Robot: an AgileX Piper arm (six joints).
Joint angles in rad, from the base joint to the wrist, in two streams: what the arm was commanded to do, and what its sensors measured. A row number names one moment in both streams.
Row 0, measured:
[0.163, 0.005, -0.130, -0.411, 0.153, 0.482]
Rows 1 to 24, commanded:
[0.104, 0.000, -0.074, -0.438, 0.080, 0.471]
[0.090, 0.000, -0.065, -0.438, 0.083, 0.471]
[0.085, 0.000, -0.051, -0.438, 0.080, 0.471]
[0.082, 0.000, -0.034, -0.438, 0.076, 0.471]
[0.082, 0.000, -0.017, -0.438, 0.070, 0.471]
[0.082, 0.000, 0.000, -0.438, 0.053, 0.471]
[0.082, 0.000, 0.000, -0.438, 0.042, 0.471]
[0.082, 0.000, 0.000, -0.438, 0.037, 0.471]
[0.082, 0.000, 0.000, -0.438, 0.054, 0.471]
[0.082, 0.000, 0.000, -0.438, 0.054, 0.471]
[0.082, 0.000, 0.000, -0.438, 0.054, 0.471]
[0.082, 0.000, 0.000, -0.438, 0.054, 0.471]
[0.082, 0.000, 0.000, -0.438, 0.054, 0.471]
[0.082, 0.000, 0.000, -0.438, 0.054, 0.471]
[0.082, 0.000, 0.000, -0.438, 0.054, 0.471]
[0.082, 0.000, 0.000, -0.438, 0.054, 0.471]
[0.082, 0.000, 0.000, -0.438, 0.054, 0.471]
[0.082, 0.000, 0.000, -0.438, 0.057, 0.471]
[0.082, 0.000, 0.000, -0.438, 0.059, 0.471]
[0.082, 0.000, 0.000, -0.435, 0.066, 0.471]
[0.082, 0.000, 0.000, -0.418, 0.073, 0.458]
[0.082, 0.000, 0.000, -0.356, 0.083, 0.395]
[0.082, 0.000, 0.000, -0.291, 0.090, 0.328]
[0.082, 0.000, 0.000, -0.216, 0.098, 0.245]
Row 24, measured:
[0.088, 0.005, -0.004, -0.397, 0.072, 0.451]
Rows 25 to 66, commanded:
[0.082, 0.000, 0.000, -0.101, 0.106, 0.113]
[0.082, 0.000, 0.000, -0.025, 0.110, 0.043]
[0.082, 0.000, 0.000, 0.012, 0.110, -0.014]
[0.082, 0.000, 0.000, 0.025, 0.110, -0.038]
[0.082, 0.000, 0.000, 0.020, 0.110, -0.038]
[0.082, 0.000, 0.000, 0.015, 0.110, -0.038]
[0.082, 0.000, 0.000, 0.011, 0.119, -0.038]
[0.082, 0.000, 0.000, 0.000, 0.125, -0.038]
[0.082, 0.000, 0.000, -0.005, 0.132, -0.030]
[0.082, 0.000, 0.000, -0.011, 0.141, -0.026]
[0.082, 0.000, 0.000, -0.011, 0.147, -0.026]
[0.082, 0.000, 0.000, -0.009, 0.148, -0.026]
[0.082, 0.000, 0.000, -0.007, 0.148, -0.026]
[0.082, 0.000, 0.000, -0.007, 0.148, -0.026]
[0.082, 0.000, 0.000, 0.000, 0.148, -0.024]
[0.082, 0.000, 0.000, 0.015, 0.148, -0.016]
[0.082, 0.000, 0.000, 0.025, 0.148, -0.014]
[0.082, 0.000, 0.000, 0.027, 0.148, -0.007]
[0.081, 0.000, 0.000, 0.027, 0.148, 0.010]
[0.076, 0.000, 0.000, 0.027, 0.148, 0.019]
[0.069, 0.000, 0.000, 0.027, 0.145, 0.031]
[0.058, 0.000, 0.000, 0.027, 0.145, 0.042]
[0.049, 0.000, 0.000, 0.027, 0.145, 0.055]
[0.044, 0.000, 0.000, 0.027, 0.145, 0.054]
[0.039, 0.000, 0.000, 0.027, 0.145, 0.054]
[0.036, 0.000, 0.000, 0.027, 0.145, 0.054]
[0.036, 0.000, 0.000, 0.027, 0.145, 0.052]
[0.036, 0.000, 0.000, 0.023, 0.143, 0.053]
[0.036, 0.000, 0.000, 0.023, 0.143, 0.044]
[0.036, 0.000, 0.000, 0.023, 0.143, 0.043]
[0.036, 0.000, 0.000, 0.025, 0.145, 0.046]
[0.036, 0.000, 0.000, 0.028, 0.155, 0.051]
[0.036, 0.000, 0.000, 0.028, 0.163, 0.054]
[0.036, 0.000, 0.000, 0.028, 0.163, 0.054]
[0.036, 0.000, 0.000, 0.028, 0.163, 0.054]
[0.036, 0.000, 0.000, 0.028, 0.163, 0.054]
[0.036, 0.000, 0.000, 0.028, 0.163, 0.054]
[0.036, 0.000, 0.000, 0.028, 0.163, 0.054]
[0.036, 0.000, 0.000, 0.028, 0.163, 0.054]
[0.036, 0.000, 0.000, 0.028, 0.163, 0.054]
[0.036, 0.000, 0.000, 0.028, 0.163, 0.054]
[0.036, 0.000, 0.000, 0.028, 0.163, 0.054]
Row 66, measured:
[0.042, 0.005, -0.004, 0.027, 0.162, 0.049]
